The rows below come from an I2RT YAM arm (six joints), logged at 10 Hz.
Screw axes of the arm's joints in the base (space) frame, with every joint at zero. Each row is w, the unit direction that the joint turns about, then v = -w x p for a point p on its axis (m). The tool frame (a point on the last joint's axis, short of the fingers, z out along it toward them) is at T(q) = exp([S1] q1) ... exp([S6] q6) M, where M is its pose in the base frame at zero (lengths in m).
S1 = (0, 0, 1, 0, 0, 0)
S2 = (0, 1, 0, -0.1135, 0, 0.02)
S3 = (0, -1, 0, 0.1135, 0, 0.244)
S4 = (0, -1, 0, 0.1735, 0, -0.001)
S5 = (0, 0, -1, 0, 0.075, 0)
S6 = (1, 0, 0, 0, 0.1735, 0)
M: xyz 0.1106 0 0.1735 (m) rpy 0 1.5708 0 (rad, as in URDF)
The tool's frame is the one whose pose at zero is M.
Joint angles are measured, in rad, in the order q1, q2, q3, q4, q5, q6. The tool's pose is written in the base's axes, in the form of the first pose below.
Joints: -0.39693, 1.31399, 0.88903, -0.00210, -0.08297, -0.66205
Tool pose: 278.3 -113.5 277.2; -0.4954 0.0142 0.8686; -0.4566 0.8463 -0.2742; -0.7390 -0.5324 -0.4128
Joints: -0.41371, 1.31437, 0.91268, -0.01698, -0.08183, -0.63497
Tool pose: 277.7 -118.8 283.8; -0.4968 0.0467 0.8666; -0.4275 0.8558 -0.2912; -0.7553 -0.5152 -0.4052
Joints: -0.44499, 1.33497, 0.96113, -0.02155, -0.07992, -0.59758
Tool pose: 280.4 -130.6 294.4; -0.4914 0.1041 0.8647; -0.3870 0.8633 -0.3239; -0.7802 -0.4938 -0.3839
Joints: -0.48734, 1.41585, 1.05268, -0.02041, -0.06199, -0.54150
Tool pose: 293.6 -153.1 302.4; -0.4981 0.1866 0.8468; -0.3182 0.8691 -0.3787; -0.8066 -0.4581 -0.3735
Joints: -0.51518, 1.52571, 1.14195, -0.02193, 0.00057, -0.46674
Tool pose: 311.9 -176.6 297.9; -0.5286 0.2859 0.7993; -0.2178 0.8644 -0.4532; -0.8204 -0.4137 -0.3947
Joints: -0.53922, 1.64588, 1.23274, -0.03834, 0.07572, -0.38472
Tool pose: 330.5 -200.9 285.6; -0.5611 0.3882 0.7311; -0.1004 0.8448 -0.5256; -0.8216 -0.3683 -0.4351
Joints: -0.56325, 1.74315, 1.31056, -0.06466, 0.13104, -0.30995
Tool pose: 343.3 -222.3 273.2; -0.5752 0.4736 0.6670; 0.0056 0.8176 -0.5757; -0.8180 -0.3274 -0.4729
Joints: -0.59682, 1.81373, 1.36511, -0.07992, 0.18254, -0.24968
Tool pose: 347.4 -243.9 262.6; -0.5728 0.5581 0.6004; 0.0954 0.7728 -0.6274; -0.8141 -0.3021 -0.4959
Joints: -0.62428, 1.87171, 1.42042, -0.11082, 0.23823, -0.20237
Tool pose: 349.5 -262.1 254.9; -0.5703 0.6282 0.5292; 0.1702 0.7207 -0.6721; -0.8036 -0.2933 -0.5179
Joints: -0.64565, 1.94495, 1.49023, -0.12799, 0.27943, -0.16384
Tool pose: 356.2 -280.6 246.0; -0.5580 0.6804 0.4751; 0.2241 0.6747 -0.7032; -0.7990 -0.2859 -0.5289
